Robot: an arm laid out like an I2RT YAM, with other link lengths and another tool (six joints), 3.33 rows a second.
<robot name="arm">
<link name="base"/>
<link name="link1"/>
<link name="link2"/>
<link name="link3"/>
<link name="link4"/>
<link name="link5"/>
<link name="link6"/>
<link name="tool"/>
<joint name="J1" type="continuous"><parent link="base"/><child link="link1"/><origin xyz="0 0 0.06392" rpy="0 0 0"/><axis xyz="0 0 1"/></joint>
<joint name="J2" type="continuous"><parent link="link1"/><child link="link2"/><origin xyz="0.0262 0.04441 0.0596" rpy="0 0 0"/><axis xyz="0 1 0"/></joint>
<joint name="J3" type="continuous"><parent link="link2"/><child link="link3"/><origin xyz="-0.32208 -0.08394 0" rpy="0 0 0"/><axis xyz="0 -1 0"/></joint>
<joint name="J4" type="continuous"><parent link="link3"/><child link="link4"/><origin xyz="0.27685 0.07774 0.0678" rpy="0 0 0"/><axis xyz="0 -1 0"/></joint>
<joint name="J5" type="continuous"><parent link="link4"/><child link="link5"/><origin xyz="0.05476 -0.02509 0.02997" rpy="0 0 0"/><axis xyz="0 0 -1"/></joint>
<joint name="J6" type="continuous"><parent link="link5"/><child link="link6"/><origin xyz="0.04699 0 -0.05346" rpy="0 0 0"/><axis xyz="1 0 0"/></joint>
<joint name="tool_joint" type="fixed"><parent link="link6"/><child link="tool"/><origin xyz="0.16 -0.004 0" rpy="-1.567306 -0.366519 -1.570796"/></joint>
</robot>
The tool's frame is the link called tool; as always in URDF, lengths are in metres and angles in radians. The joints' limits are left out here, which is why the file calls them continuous.
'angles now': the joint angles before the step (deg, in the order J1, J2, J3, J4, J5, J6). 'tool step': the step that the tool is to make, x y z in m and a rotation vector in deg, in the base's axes. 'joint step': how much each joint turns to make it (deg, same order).
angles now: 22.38 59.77 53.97 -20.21 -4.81 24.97
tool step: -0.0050 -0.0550 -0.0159 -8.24 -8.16 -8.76
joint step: -1.60 -7.72 -9.95 6.88 10.85 -6.87
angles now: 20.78 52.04 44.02 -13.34 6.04 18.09
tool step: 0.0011 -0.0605 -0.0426 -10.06 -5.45 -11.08
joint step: -2.81 -3.75 -13.18 12.89 11.61 -8.01
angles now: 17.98 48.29 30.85 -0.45 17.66 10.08
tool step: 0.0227 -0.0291 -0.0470 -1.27 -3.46 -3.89
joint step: -7.31 7.14 -10.91 21.95 -2.72 -3.07
